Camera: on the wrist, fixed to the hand. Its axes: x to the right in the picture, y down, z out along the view.
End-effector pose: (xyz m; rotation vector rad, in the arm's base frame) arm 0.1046 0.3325 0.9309 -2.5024 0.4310 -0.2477
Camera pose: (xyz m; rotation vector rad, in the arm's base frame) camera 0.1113 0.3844 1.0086 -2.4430 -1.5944 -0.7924
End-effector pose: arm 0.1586 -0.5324 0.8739 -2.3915 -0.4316 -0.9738
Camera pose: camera 0.0948 -0.4820 0.9203 1.5554 2.0016 1.3200
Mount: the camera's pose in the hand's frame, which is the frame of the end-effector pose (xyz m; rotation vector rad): -0.0061 -0.0868 -0.0346 -0.1947 0.0175 -1.5403
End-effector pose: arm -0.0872 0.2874 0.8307 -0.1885 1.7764 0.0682
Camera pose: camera -0.1051 0.1973 0.8490 -1.6098 1.2286 -0.8558
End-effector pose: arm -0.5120 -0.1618 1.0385 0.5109 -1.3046 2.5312
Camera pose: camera -0.4809 -0.0844 1.0810 0.9279 -0.6050 1.0988
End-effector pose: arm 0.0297 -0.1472 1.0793 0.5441 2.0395 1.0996
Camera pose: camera 0.0052 -0.2164 1.0212 -1.0247 1.5932 0.2793
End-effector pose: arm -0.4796 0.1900 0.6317 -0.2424 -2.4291 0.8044
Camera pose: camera -0.4546 0.1353 0.7035 1.3569 -1.8492 -0.1562
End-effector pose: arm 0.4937 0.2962 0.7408 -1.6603 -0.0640 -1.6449
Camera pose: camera 0.4173 0.3404 0.7721 1.3164 1.1353 2.0410
